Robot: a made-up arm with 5 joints.
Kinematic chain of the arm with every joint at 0, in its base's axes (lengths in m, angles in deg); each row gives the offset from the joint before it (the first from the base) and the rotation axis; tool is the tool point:
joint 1: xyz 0 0 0.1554 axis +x
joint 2: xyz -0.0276 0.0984 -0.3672 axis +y
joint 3: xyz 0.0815 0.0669 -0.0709 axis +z
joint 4: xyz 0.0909 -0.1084 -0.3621 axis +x
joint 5: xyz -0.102 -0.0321 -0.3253 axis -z
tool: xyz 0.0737 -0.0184 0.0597
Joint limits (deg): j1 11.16..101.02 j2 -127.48..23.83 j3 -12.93..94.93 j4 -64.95..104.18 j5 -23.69..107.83
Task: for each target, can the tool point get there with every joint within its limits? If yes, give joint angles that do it. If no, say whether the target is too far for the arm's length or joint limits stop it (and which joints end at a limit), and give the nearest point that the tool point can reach.
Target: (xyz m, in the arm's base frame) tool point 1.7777 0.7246 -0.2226
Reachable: no: too far | nearest point 0.7130 0.5001 -0.1055 | short by 1.094 m
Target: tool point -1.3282 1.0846 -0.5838
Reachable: no: too far | nearest point -0.3209 0.8346 -0.4134 | short by 1.052 m
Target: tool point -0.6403 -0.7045 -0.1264
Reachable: no: joint limits stop it (at a limit: joint 1, joint 2, joint 4) | nearest point 0.0455 -0.2806 0.1673 | short by 0.858 m
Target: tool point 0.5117 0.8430 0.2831
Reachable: yes | joints 86.90 -40.14 70.17 38.16 54.03
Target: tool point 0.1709 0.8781 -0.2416
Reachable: yes | joints 48.89 -18.16 34.75 78.32 59.74
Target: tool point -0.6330 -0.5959 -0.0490
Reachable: no: joint limits stop it (at a limit: joint 1, joint 2, joint 4) | nearest point 0.0440 -0.2843 0.1765 | short by 0.779 m
